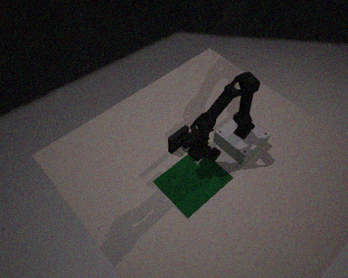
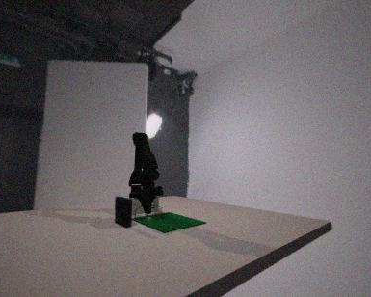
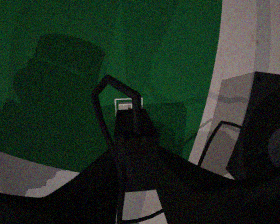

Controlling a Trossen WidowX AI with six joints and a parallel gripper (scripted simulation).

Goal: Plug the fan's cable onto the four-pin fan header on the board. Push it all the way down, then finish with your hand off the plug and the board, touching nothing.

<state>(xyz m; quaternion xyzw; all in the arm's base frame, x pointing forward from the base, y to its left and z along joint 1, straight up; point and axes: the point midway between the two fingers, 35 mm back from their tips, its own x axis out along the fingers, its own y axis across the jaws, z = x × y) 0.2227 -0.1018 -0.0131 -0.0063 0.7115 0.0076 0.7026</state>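
Now: gripper tip 1 cm below the fan plug and 1 cm short of it. Round my gripper tip: green board: 11 cm ahead, 6 cm below, 4 cm to the left; black fan: 13 cm to the right, 2 cm above, 1 cm behind; four-pin fan header: 4 cm below, 1 cm ahead.
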